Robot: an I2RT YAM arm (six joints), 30 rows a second.
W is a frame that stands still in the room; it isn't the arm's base.
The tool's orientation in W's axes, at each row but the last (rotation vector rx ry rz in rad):
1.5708 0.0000 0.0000
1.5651 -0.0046 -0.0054
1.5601 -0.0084 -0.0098
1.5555 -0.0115 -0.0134
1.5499 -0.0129 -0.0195
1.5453 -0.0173 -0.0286
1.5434 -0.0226 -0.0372
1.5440 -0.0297 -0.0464
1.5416 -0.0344 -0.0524
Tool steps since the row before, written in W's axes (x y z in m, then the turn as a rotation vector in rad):
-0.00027 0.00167 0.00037 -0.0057 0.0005 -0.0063
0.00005 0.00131 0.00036 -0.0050 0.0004 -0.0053
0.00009 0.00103 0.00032 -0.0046 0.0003 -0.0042
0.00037 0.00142 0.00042 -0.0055 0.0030 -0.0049
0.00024 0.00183 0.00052 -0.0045 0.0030 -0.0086
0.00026 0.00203 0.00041 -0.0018 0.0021 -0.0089
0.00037 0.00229 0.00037 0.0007 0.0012 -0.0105
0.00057 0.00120 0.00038 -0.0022 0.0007 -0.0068
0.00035 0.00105 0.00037 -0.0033 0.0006 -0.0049
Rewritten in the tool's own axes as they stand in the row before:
-0.00027 0.00037 -0.00167 -0.0057 -0.0063 -0.0005
0.00004 0.00037 -0.00131 -0.0050 -0.0053 -0.0004
0.00008 0.00033 -0.00103 -0.0046 -0.0042 -0.0003
0.00035 0.00044 -0.00142 -0.0055 -0.0049 -0.0030
0.00020 0.00056 -0.00182 -0.0045 -0.0086 -0.0031
0.00020 0.00046 -0.00203 -0.0018 -0.0089 -0.0023
0.00028 0.00044 -0.00229 0.0007 -0.0105 -0.0015
0.00051 0.00042 -0.00122 -0.0022 -0.0068 -0.0008
0.00029 0.00040 -0.00106 -0.0033 -0.0049 -0.0006

